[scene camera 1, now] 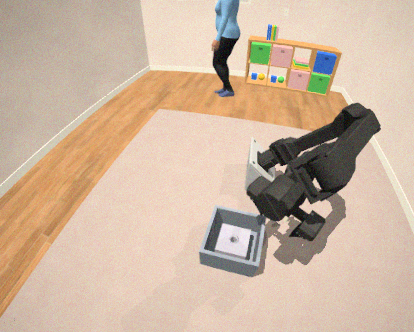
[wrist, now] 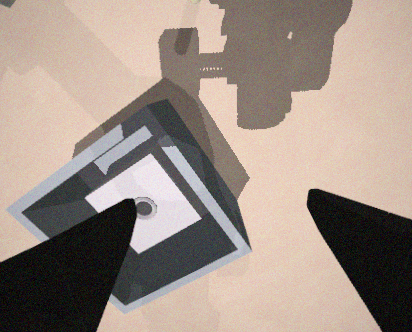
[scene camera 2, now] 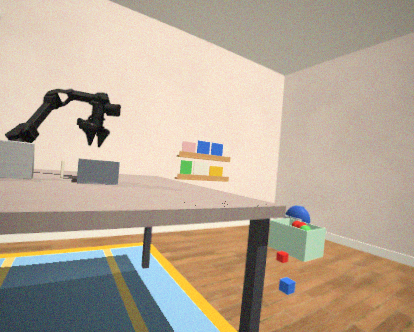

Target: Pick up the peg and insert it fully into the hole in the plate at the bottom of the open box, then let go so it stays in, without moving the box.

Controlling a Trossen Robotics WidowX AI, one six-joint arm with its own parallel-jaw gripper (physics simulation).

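Seen in the pictures: gripper, fingertip midpoint: (scene camera 1: pixel 275 224) (wrist: pixel 222 201) (scene camera 2: pixel 94 146); arm's base, link origin: (scene camera 1: pixel 262 161) (scene camera 2: pixel 15 153).
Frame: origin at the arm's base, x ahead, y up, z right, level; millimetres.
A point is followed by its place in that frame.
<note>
The cream peg (scene camera 2: pixel 62 169) @(y -61, x 183, z -93 mm) stands upright on the table, left of the box in scene view 2. A pale tip of the peg (wrist: pixel 195 1) @(y -93, x 188, z -95 mm) shows at the top edge of the wrist view. The open grey box (scene camera 1: pixel 227 262) @(y -25, x 386, z 91 mm) (scene camera 2: pixel 98 171) @(y -47, x 295, z 159 mm) (wrist: pixel 202 193) @(y -1, x 318, z 7 mm) holds a white plate (scene camera 1: pixel 225 246) @(y -41, x 333, z 102 mm) (wrist: pixel 172 212) @(y -41, x 330, z 60 mm) with a round hole (scene camera 1: pixel 234 239) @(y -57, x 298, z 77 mm) (wrist: pixel 144 208) @(y -54, x 311, z 89 mm). My gripper (scene camera 1: pixel 277 227) @(y 62, x 303, z -19 mm) (scene camera 2: pixel 95 145) @(y 62, x 303, z -19 mm) (wrist: pixel 222 201) @(y 62, x 303, z -19 mm) is open and empty, pointing down above the box's height. In the wrist view, the left finger overlaps the plate beside the hole, and the right finger is over the table.
A pale grey block (scene camera 2: pixel 17 161) @(y -32, x 14, z 52 mm) stands at the left in scene view 2, near the arm's base. The table (scene camera 1: pixel 125 200) @(y -99, x 192, z 497 mm) (scene camera 2: pixel 150 197) @(y -99, x 380, z 510 mm) carries the box and the arm's dark shadow. A person (scene camera 1: pixel 227 45) stands beyond the table, near a cubby shelf (scene camera 1: pixel 292 42).
</note>
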